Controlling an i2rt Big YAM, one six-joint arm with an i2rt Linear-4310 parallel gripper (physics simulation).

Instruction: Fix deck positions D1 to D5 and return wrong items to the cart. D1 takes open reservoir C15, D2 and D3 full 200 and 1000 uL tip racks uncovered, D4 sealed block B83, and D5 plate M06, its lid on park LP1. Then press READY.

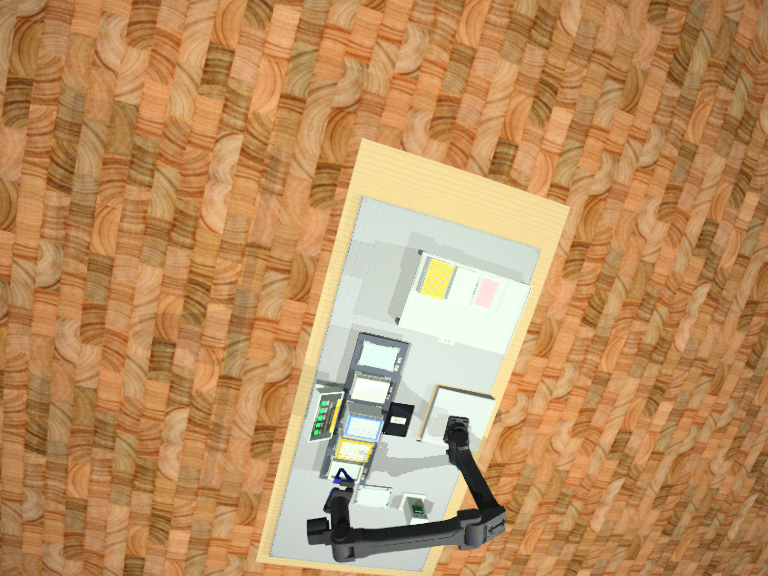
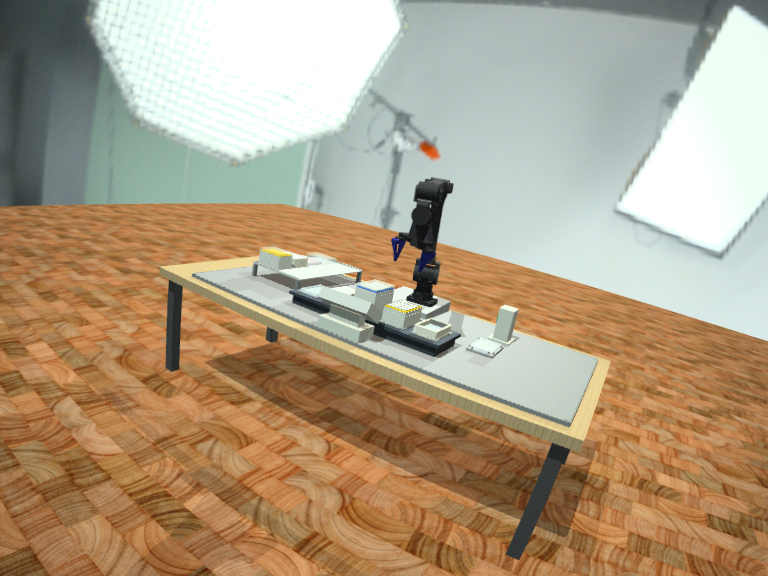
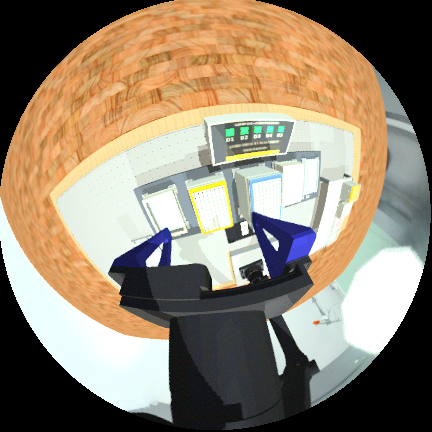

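Observation:
My gripper is open and empty, high above the reservoir end of the dark deck. An open white reservoir sits at D1. Beside it stand an uncovered yellow-rimmed tip rack and a taller blue-rimmed rack. A white block and a pale plate follow at the far end. Their labels are unreadable. The panel shows green D1 to D5 lamps above a yellow bar.
The raised cart holds a yellow rack, a white item and a pink plate. A black pad lies beside the deck. A clear tray and an upright stand are near the reservoir end.

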